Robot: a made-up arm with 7 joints.
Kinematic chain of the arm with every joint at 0, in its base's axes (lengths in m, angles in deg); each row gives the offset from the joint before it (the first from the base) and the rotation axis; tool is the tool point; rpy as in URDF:
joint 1: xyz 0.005 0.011 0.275 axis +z
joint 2: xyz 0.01 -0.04 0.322 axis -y
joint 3: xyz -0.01 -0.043 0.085 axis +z
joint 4: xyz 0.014 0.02 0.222 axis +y
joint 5: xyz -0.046 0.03 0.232 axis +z
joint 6: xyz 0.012 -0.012 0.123 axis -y
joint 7: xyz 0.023 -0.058 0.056 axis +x
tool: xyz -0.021 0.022 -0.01 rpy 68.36 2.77 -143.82
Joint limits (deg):
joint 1: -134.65..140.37
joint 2: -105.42..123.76
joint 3: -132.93..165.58
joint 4: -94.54..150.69
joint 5: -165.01..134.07
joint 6: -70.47..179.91
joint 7: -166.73..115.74
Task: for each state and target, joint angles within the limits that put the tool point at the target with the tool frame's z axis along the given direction. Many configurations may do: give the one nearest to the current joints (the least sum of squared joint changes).
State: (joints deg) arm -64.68 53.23 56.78 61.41 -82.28 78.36 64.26
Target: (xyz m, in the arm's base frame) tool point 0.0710 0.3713 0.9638 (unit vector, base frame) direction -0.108 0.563 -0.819
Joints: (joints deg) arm -53.64 56.47 48.27 87.80 -87.09 83.17 60.17
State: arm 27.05 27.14 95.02 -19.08 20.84 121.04 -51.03
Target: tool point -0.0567 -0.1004 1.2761 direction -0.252 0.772 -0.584
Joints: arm -21.11 -1.31 57.78 3.13 -23.40 73.16 -36.34
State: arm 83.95 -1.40 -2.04 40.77 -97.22 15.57 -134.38
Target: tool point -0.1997 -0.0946 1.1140 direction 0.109 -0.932 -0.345
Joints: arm 93.57 47.05 33.98 92.56 -99.76 14.44 -152.61
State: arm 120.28 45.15 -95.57 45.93 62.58 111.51 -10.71
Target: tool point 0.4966 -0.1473 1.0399 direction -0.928 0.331 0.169
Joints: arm 133.72 42.77 -95.82 27.19 39.32 74.43 -57.85
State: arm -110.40 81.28 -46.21 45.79 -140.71 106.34 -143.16
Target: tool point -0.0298 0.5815 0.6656 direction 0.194 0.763 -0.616
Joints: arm -103.64 116.79 -40.43 73.54 -150.03 135.76 -144.45
